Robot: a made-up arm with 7 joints. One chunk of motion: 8 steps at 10 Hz.
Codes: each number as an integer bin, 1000 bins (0 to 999) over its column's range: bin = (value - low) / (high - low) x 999, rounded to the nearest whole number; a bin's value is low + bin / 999 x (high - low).
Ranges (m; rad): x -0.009..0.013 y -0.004..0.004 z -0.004..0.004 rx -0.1..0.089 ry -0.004..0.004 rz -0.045..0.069
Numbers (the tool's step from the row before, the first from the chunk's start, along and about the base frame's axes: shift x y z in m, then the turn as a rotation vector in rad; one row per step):
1: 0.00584 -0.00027 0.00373 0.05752 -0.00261 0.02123
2: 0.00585 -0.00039 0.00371 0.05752 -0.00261 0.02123
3: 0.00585 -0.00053 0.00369 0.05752 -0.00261 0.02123
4: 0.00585 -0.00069 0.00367 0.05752 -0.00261 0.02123
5: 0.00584 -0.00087 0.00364 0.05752 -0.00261 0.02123
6: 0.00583 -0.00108 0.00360 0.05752 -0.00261 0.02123
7: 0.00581 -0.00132 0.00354 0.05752 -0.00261 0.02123
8: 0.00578 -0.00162 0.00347 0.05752 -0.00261 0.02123
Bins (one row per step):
1: 674 466 965 833 174 580
2: 674 451 963 833 174 580
3: 674 433 960 833 174 580
4: 674 413 958 833 174 580
5: 674 391 954 833 174 580
6: 673 365 949 833 174 580
7: 673 335 942 833 174 580
8: 671 297 933 833 174 580

